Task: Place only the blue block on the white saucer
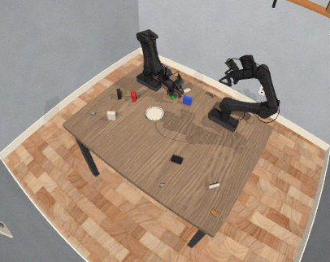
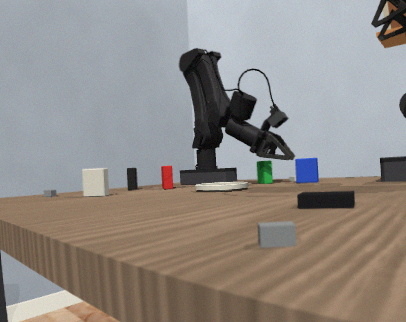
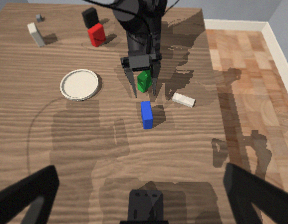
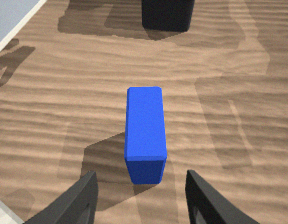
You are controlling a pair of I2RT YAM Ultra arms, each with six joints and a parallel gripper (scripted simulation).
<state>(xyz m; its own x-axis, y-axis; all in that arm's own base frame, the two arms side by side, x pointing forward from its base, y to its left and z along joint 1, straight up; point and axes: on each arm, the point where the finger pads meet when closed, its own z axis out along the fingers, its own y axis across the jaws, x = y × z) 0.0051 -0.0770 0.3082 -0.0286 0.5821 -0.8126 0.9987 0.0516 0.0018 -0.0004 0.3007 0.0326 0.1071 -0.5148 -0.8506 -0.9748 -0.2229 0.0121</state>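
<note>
Now: right hand 5 cm to the right of the blue block, 4 cm above it and 1 cm past it. Round my right hand: green block 8 cm to the right, 4 cm below; white bar 12 cm behind, 6 cm below, 3 cm to the right; white saucer 21 cm ahead, 7 cm to the right, 6 cm below.
</note>
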